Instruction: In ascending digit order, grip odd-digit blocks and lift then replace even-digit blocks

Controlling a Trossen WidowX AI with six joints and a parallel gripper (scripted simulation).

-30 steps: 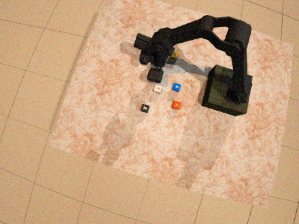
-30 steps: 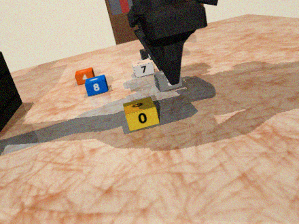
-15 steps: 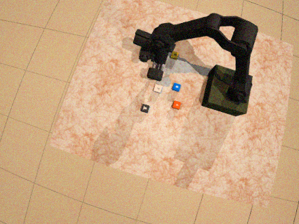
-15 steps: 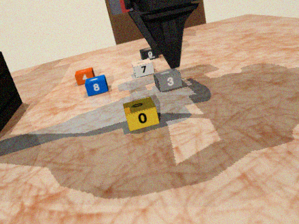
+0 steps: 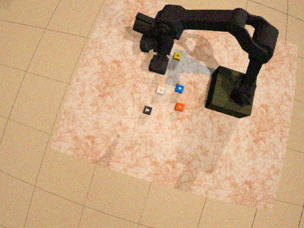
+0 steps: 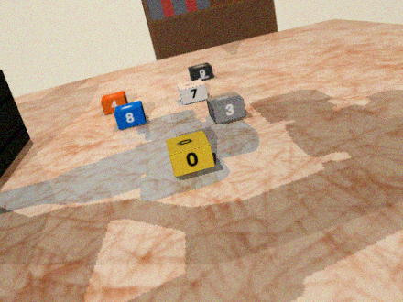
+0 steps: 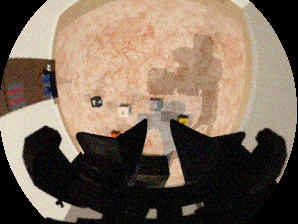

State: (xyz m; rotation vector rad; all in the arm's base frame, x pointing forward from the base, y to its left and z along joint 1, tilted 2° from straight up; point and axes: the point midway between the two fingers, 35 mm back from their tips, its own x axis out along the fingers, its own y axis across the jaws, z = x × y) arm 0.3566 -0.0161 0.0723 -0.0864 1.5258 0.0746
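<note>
The orange block is 15 cm behind my gripper tip, 13 cm to the left of it and 11 cm below it. The rest, counted from my gripper tip: white block: 11 cm below, 9 cm to the left, 4 cm behind; then grey block: 11 cm below, 1 cm behind; then yellow block: 11 cm below, 10 cm to the right, 5 cm behind.
</note>
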